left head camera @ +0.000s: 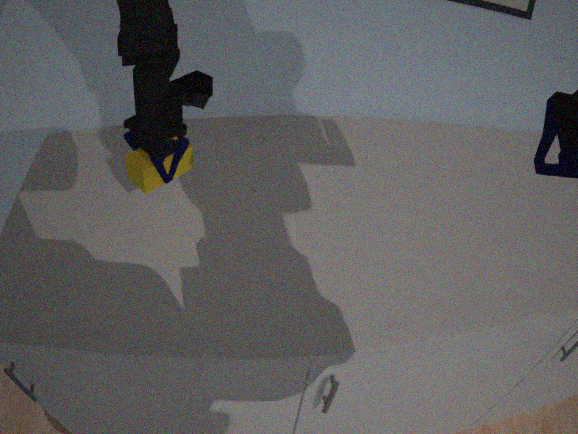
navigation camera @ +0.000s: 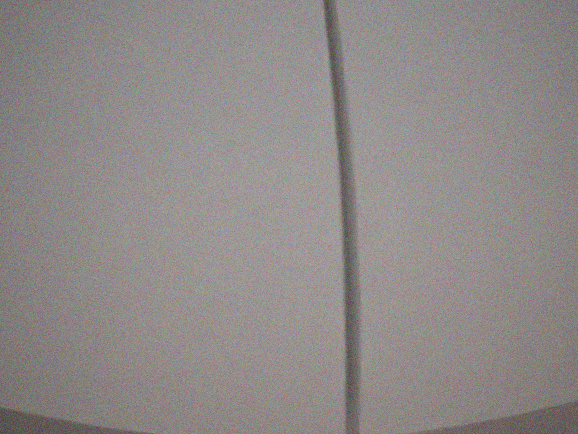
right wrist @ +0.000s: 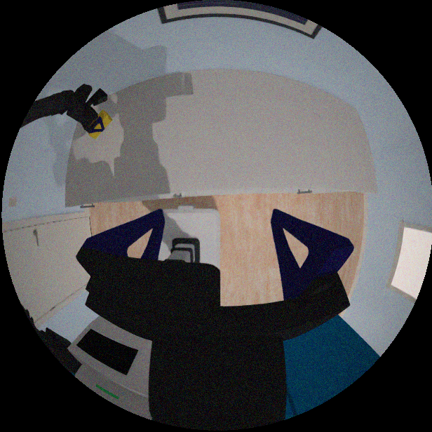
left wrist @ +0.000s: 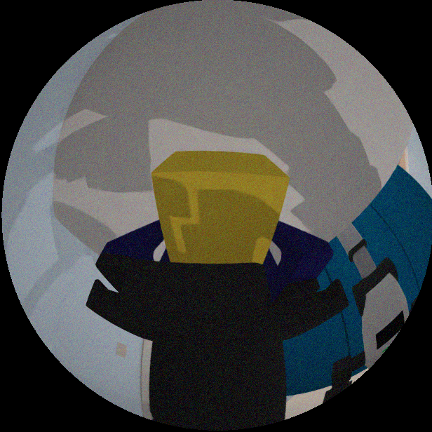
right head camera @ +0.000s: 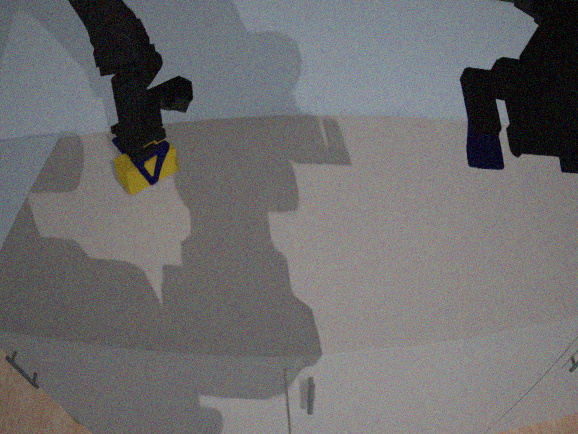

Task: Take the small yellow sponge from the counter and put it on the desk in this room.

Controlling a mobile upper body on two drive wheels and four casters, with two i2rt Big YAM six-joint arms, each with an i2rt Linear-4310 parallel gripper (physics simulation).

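Frame: origin at the left arm's base, x ahead, y left, z up, level; centimetres.
Seen in the pictures: left gripper, fingertip midpoint: (left head camera: 158, 173) (right head camera: 145, 175); right gripper, fingertip midpoint: (left head camera: 570, 169) (right head camera: 518, 161).
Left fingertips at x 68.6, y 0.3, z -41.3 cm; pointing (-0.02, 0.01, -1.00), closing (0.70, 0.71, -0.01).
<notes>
Pixels of each thing's top centre, then the offset from my left fingertips to it. "*": a spot on its surface instead. Level surfaces: height alone.
- yellow sponge at its top centre: (left head camera: 157, 149) (right head camera: 143, 153) dx +0.3, dy -0.3, dz +4.7 cm
- pale grey top at its surface level: dz -8.6 cm
- handle at a spot on its surface: (right head camera: 310, 395) * dx -29.2, dy -28.9, dz -22.0 cm
My left gripper (left head camera: 152, 162) (right head camera: 137, 162) (left wrist: 216, 215) (right wrist: 100, 126) is shut on the yellow sponge (left head camera: 142, 176) (right head camera: 128, 177) (left wrist: 220, 205) (right wrist: 106, 119). It holds the sponge over the back left part of a pale grey top (left head camera: 425, 225) (right head camera: 425, 225) (left wrist: 225, 75) (right wrist: 270, 130) with handled fronts below. I cannot tell how high the sponge is, or whether this top is the desk. My right gripper (right wrist: 217, 214) is open with nothing between its fingers. One of its fingers shows at the right in the left head camera (left head camera: 547, 167) and the right head camera (right head camera: 485, 150).
The pale blue wall (left head camera: 425, 60) (right head camera: 400, 60) stands behind the top. A framed picture (left head camera: 531, 10) (right wrist: 162, 15) hangs on it. A handle (left head camera: 329, 394) (right head camera: 310, 395) sticks out from the front below the top's near edge. A pale panelled front (navigation camera: 175, 200) with a dark seam fills most of the navigation camera.
</notes>
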